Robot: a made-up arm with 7 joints.
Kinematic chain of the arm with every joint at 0, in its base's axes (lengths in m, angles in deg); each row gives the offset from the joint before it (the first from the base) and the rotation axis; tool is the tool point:
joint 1: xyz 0 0 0.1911 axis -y
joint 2: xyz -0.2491 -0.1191 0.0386 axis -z
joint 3: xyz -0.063 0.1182 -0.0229 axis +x
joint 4: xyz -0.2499 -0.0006 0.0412 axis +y
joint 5: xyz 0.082 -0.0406 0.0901 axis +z
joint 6: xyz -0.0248 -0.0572 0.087 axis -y
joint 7: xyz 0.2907 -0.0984 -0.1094 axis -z
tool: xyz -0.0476 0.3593 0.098
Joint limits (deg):
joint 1: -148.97..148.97
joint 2: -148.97..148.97
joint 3: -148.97..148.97
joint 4: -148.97..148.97
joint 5: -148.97..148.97
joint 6: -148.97..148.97
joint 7: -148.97..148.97
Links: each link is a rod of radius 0.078 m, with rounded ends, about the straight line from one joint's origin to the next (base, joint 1, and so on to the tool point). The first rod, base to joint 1, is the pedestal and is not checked.
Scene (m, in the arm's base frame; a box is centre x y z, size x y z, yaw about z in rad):
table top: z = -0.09
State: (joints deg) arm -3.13 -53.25 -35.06 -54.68 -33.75 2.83 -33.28
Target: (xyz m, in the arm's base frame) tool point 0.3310 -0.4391 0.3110
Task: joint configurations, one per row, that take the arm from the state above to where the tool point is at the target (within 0.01 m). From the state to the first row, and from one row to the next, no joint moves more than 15 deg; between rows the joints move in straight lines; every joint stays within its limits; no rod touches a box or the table.
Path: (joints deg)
1: -15.60 -63.04 -20.42 -56.77 -43.15 4.16 -20.38
2: -28.06 -72.83 -5.79 -58.85 -52.55 5.50 -7.49
3: -40.53 -82.63 8.85 -60.94 -61.95 6.83 5.41
4: -52.99 -92.42 23.49 -63.02 -71.35 8.17 18.31

